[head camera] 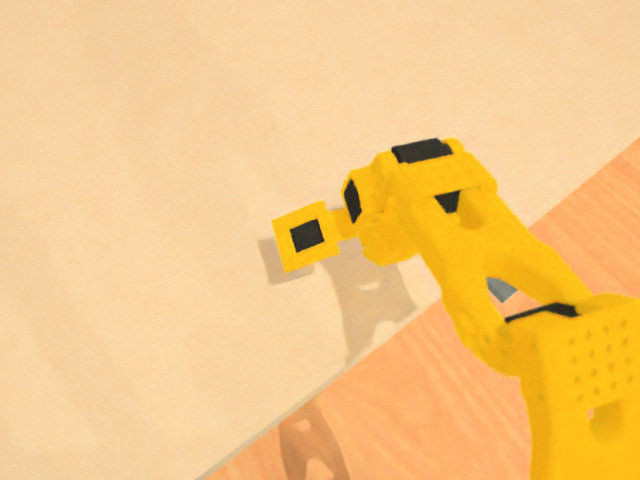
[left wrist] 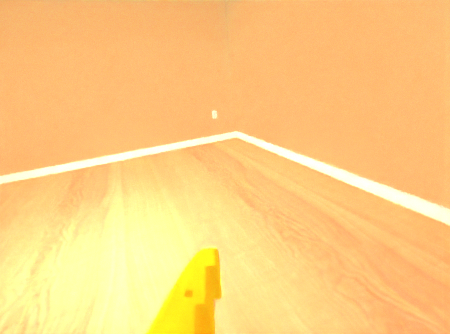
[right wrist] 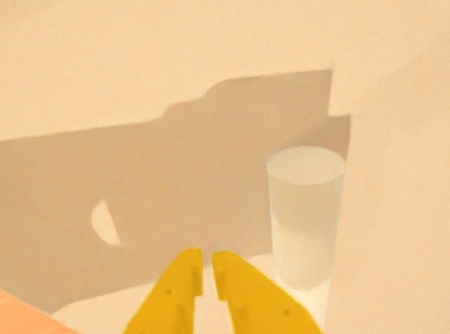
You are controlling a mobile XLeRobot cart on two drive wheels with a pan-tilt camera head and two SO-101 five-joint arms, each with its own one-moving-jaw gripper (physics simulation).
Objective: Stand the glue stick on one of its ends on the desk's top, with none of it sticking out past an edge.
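Frame: origin at the left arm's base, x ahead, y left, z up, level; metres.
Where they show: left hand, tool point: (left wrist: 218, 265); right hand, tool point: (head camera: 367, 249) (right wrist: 201, 265).
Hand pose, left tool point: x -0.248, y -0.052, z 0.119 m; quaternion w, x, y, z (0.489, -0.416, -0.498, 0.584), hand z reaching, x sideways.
Observation:
After its pixels a point has its place.
The glue stick (right wrist: 306, 215) @(z -0.035, x 0.326, y -0.249 m), a pale whitish cylinder, appears to stand upright on the pale desk top (head camera: 129, 258) @(z -0.056, x 0.321, y -0.058 m) (right wrist: 400, 225) @(z -0.056, x 0.410, y -0.282 m), right of centre in the right wrist view. Its round top faces the camera and its lower end is partly hidden by a jaw. In the head camera the arm hides nearly all of it. My right gripper (right wrist: 207, 252) @(z -0.036, x 0.298, y -0.262 m) is shut and empty, jaw tips close together, to the left of the glue stick in the right wrist view. My left gripper shows one notched jaw (left wrist: 200, 295) @(z 0.124, x -0.234, y -0.053 m) in the left wrist view; it is fully open and empty.
The desk's edge runs diagonally at lower right in the head camera, beyond it the wood floor (head camera: 387, 392) @(z -0.775, x 0.367, y -0.418 m) (right wrist: 20, 315) @(z -0.776, x -0.272, y -1.285 m). The right arm (head camera: 454, 242) @(z 0.151, x 0.194, y -0.262 m) reaches over this edge and casts a shadow. The left wrist view shows floor (left wrist: 300, 290) @(z -0.776, x -1.147, y 0.068 m), white skirting and a wall corner.

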